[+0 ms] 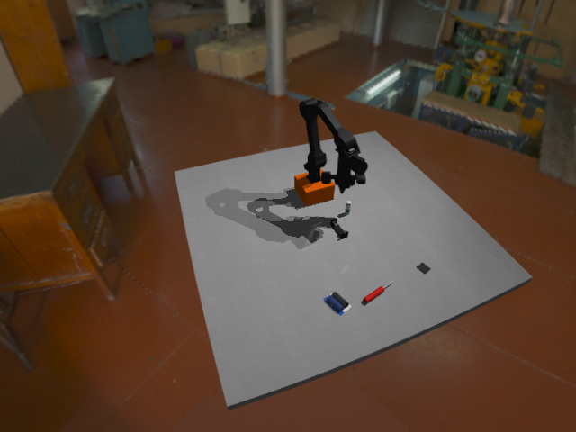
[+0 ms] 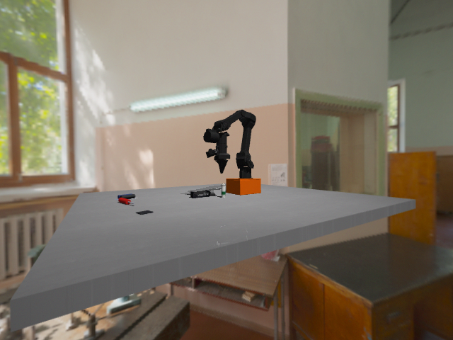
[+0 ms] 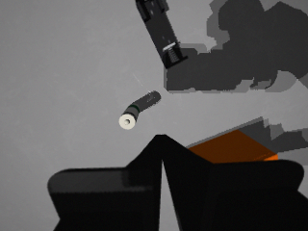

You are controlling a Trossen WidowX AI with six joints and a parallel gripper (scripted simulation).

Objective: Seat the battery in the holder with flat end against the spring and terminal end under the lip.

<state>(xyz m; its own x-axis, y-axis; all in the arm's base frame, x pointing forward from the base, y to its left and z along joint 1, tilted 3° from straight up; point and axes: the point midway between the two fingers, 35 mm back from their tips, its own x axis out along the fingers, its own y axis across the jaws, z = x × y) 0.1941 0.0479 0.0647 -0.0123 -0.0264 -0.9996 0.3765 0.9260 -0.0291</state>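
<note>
The battery is 9 cm below my gripper tip, 4 cm to the left of it and 1 cm ahead of it. Also, from my gripper tip: red-handled screwdriver: 45 cm ahead, 11 cm below, 5 cm to the right; dark square cover: 42 cm ahead, 18 cm to the left, 12 cm below.
</note>
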